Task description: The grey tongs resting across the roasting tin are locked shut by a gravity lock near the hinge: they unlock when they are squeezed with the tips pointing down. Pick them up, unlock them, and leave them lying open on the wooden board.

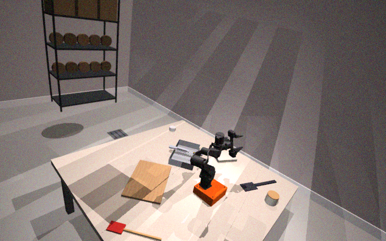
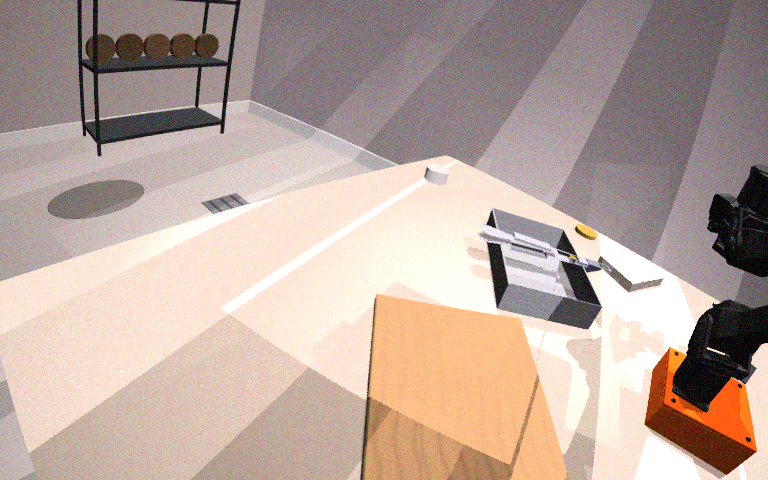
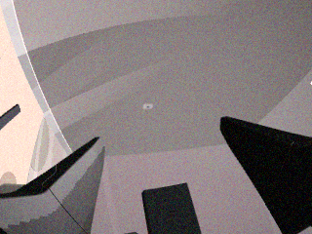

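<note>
Right now my gripper tip is 32 cm short of the yellow lock piece, 26 cm above it and 11 cm to the right of it. Also, from my gripper tip: dark scraper (32 cm below, 17 cm behind, 11 cm to the right); cork-topped jar (32 cm behind, 29 cm below, 5 cm to the right); pale flat block (31 cm below, 19 cm ahead, 15 cm to the right).
</note>
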